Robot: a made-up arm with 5 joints.
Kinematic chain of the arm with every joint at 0, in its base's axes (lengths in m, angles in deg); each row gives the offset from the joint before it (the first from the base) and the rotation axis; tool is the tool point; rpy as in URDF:
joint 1: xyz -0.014 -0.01 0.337 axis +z
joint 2: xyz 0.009 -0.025 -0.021 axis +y
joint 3: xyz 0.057 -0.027 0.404 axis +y
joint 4: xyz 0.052 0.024 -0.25 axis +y
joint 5: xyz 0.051 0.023 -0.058 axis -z
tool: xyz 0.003 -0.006 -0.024 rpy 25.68 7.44 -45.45
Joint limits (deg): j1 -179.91..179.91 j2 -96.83..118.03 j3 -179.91..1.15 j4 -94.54..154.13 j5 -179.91..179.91
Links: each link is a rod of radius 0.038 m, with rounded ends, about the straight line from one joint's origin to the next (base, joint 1, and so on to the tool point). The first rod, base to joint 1, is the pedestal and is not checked.
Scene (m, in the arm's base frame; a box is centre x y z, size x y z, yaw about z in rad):
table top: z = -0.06
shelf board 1: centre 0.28 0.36 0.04 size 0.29 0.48 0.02 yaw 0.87
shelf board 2: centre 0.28 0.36 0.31 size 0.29 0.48 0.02 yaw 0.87
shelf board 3: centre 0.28 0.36 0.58 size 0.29 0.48 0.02 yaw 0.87
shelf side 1: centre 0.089 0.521 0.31 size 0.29 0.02 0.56 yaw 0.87
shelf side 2: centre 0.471 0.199 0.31 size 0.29 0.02 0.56 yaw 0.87
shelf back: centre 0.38 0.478 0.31 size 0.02 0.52 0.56 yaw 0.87
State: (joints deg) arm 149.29 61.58 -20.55 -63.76 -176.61
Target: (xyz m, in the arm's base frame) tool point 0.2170 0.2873 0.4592
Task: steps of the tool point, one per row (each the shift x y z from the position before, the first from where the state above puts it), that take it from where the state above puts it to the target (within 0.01 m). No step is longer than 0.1 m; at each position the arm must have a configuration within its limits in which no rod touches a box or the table.
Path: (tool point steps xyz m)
1: 0.0489 0.0657 0.0487
2: 0.0668 0.0468 0.0471
3: 0.0767 0.0231 0.0448
4: 0.0777 -0.0021 0.0415
5: 0.0699 -0.0255 0.0377
6: 0.0548 -0.0439 0.0330
7: 0.0349 -0.0555 0.0279
8: 0.0492 0.0599 0.0012
9: 0.0475 0.0547 -0.0012

